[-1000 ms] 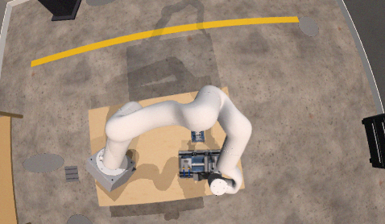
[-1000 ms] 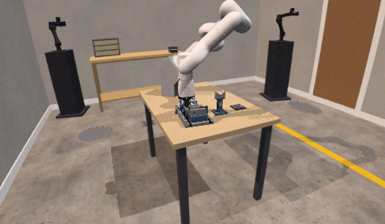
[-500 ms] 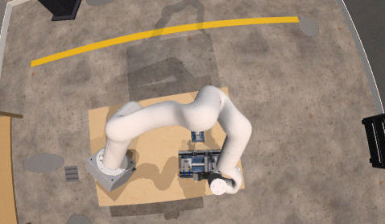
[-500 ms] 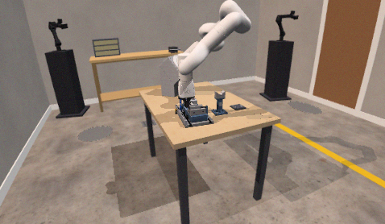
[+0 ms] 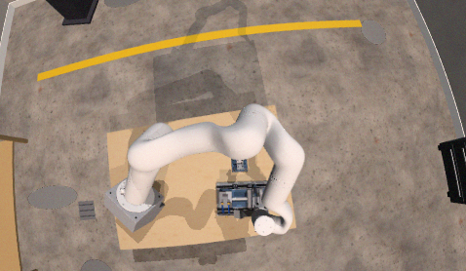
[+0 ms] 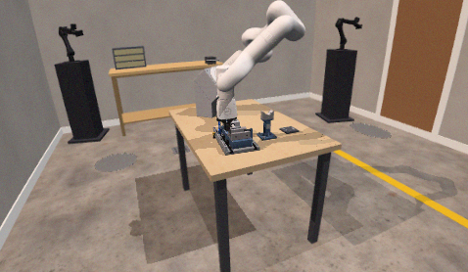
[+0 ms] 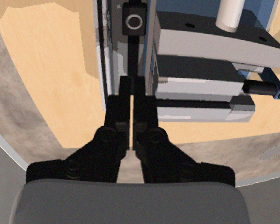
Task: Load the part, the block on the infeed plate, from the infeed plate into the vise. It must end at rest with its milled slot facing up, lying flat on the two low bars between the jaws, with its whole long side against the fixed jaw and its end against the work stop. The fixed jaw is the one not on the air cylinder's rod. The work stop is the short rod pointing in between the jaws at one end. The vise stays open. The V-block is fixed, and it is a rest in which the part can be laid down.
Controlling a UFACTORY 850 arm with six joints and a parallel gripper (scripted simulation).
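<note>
Right now my hand is 50 mm to the right of the part, 20 mm above it and 10 mm past it. The rest, counted from my hand: white cylinder rod (100 mm behind, 50 mm to the left, 40 mm below); then work stop (110 mm to the left, 30 mm below, 10 mm behind); then grey vise jaw (60 mm to the left, 50 mm below, 40 mm behind).
</note>
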